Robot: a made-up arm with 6 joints.
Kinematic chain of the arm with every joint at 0, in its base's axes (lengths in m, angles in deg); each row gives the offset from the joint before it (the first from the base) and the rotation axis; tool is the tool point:
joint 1: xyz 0 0 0.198 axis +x
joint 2: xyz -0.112 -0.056 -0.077 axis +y
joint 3: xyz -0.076 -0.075 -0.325 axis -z
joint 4: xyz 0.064 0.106 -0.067 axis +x
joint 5: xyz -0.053 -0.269 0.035 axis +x
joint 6: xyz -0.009 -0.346 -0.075 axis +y
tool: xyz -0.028 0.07 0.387
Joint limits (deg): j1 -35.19..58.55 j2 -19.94..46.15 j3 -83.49..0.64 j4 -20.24..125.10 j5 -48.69..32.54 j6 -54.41..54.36
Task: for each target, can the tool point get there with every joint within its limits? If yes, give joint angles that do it. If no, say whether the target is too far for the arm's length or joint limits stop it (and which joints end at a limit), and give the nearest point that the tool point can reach.
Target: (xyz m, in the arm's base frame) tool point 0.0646 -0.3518 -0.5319
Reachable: yes | joints 27.53 -10.48 -34.19 32.88 1.88 -18.30
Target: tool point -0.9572 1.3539 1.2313
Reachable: no: too far | nearest point -0.8370 0.7279 0.2042 | short by 1.209 m
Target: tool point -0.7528 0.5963 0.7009
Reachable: no: joint limits stop it (at a limit: joint 1, joint 2, joint 4, joint 5, joint 6) | nearest point -0.9092 0.6543 0.2279 | short by 0.502 m
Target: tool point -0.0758 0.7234 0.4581
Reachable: no: joint limits stop it (at a limit: joint 1, joint 2, joint 3, joint 5, joint 6) | nearest point -0.0739 0.4619 0.0652 | short by 0.472 m
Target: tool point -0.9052 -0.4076 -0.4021
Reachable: yes | joints -14.42 41.05 -6.88 105.19 -6.34 -16.88
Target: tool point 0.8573 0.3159 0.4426
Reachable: no: joint limits stop it (at a limit: joint 1, joint 2, joint 3, joint 6) | nearest point 0.4409 0.3083 0.1402 | short by 0.515 m
